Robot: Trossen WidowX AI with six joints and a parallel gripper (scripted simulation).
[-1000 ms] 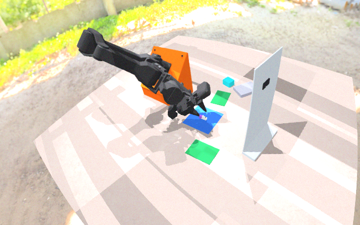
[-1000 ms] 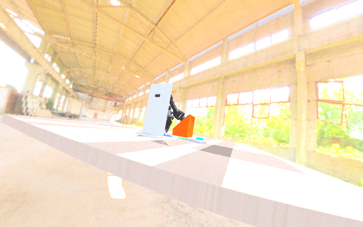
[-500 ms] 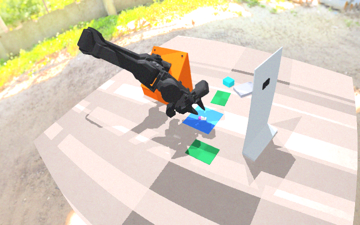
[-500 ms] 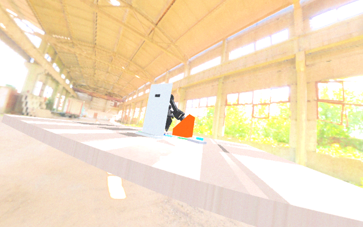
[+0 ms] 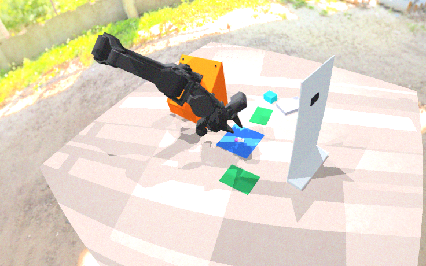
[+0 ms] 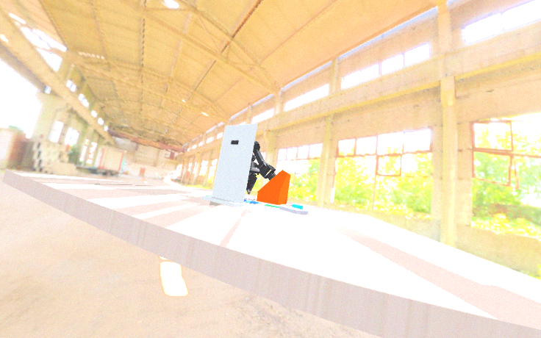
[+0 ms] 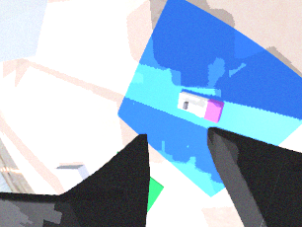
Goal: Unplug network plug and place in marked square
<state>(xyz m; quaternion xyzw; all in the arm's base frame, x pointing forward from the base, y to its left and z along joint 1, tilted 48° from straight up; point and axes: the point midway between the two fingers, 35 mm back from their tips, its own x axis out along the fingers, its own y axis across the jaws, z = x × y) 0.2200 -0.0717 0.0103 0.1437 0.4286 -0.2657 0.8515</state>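
The blue square is 5 cm below my gripper tip. From my gripper tip the other things lie so: pale flat plate 26 cm to the left, 6 cm ahead, 4 cm below; cyan cube 26 cm to the left, 4 cm behind, 3 cm below; grey upright panel 23 cm ahead, 10 cm above, 3 cm to the left.
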